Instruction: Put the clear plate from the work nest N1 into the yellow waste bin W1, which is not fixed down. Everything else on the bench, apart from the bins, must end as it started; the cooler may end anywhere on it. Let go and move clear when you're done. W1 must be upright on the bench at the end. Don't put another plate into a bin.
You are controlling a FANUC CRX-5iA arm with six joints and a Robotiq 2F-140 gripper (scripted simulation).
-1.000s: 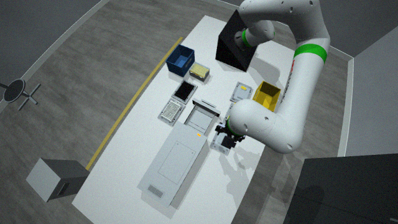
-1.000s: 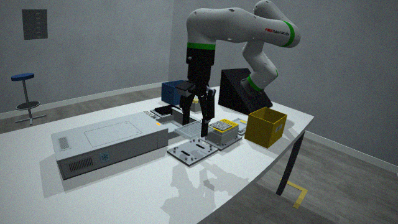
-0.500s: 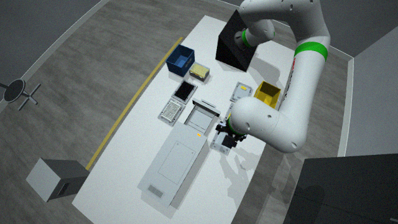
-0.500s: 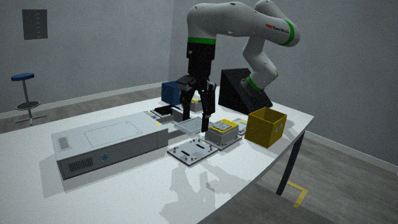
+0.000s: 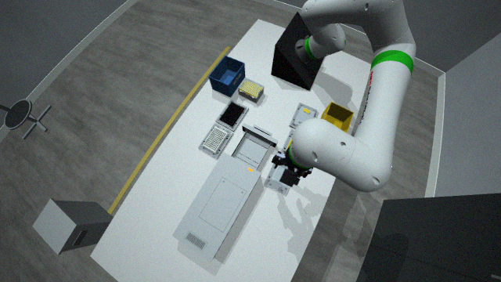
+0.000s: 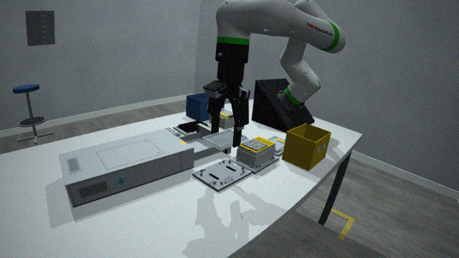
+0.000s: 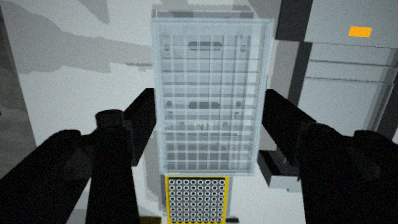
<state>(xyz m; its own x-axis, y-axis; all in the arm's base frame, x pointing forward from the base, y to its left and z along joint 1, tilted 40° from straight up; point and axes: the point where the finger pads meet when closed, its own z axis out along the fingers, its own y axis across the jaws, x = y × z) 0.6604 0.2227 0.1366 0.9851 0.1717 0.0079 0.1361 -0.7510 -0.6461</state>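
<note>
Right now my hand is 36 cm past the yellow waste bin, 9 cm to the right of it and 12 cm above it. Also, from my hand: grey fixture plate (15 cm below); then yellow-topped tip box (17 cm behind, 2 cm to the right, 10 cm below); then clear plate (2 cm below).
</note>
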